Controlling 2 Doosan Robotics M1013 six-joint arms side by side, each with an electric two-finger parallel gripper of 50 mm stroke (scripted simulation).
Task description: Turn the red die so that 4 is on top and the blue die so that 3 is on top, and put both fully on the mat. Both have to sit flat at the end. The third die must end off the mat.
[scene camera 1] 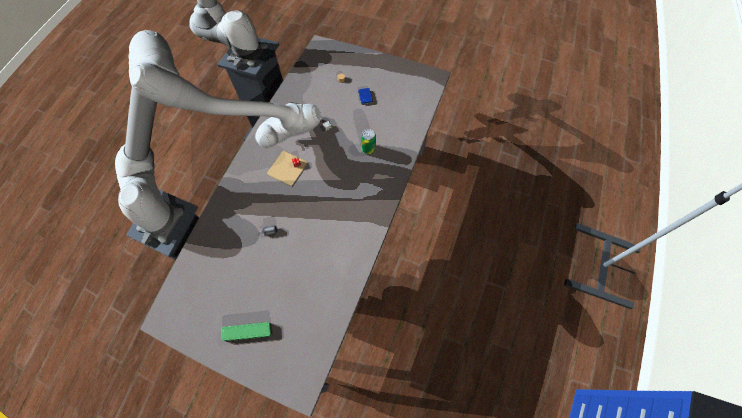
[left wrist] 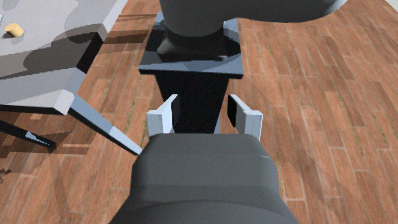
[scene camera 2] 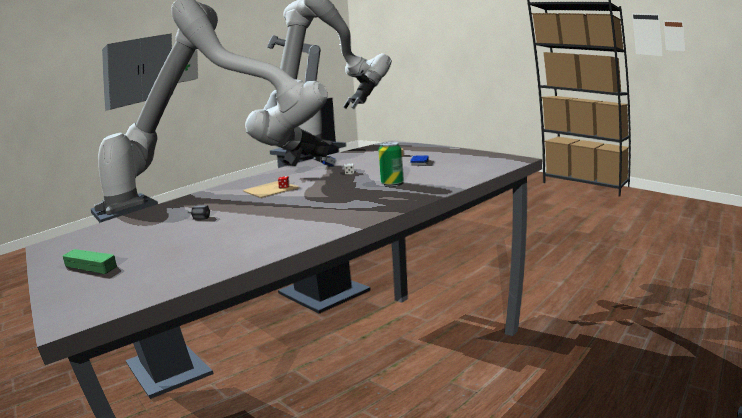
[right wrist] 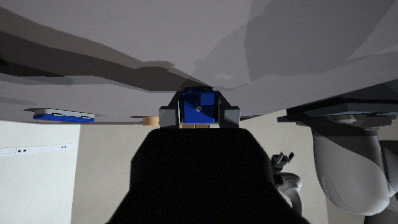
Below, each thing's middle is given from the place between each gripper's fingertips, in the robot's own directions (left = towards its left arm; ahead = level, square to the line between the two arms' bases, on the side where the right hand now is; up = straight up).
Scene:
The blue die [right wrist: 198, 103] is right at my right hand. Also, from my right hand: tan mat [scene camera 1: 283, 169] (5 cm ahead, 32 cm to the right, 2 cm below).
My left gripper is now 45 cm short of the blue die, 65 cm to the left of it and 14 cm above it. Also, from my left hand: tan mat 49 cm ahead, 98 cm to the right, 16 cm below.

